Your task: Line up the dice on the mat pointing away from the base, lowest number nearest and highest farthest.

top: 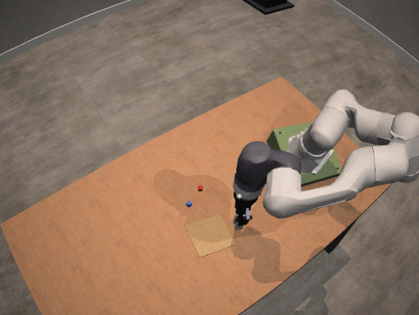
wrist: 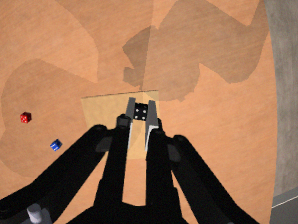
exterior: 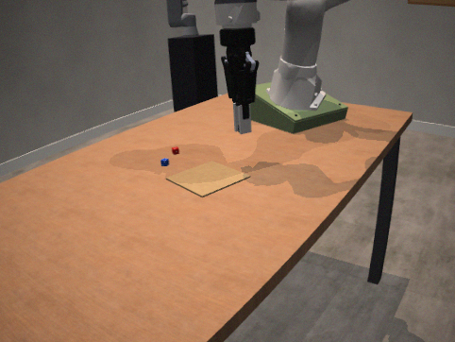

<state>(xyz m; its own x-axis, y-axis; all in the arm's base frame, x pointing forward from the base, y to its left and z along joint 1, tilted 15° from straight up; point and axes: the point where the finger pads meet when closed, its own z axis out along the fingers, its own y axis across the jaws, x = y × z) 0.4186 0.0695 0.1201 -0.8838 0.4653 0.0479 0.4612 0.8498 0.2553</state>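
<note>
My hand is 60 mm short of the tan mat, 60 mm to the left of it and 130 mm above it. The rest, counted from my hand: red die (20 mm behind, 240 mm to the right, 130 mm below); blue die (50 mm ahead, 210 mm to the right, 130 mm below); black die (30 mm below).
</note>
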